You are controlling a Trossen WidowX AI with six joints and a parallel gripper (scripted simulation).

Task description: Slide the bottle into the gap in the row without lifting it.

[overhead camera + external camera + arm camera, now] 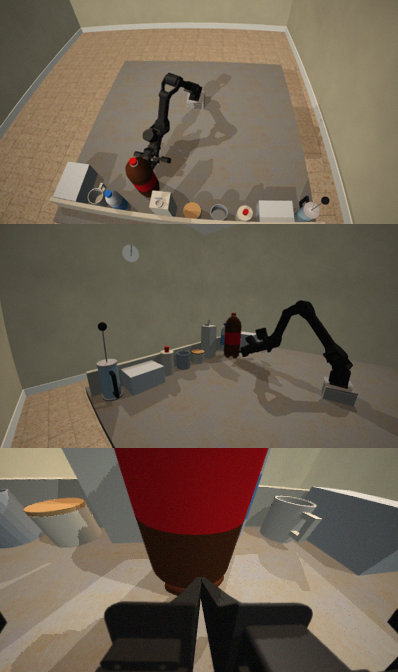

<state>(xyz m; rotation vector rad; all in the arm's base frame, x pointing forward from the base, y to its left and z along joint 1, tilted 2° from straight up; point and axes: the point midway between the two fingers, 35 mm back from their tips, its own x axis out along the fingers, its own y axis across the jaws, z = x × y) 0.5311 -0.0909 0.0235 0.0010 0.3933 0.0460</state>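
My gripper is now 9 cm below the brown cola bottle, 8 cm short of it and 2 cm to the right of it. Also, from my hand: wood-lidded jar (26 cm to the left, 16 cm ahead, 2 cm below); white box (35 cm to the right, 20 cm ahead); blue-capped water bottle (22 cm ahead, 7 cm to the right, 5 cm above).
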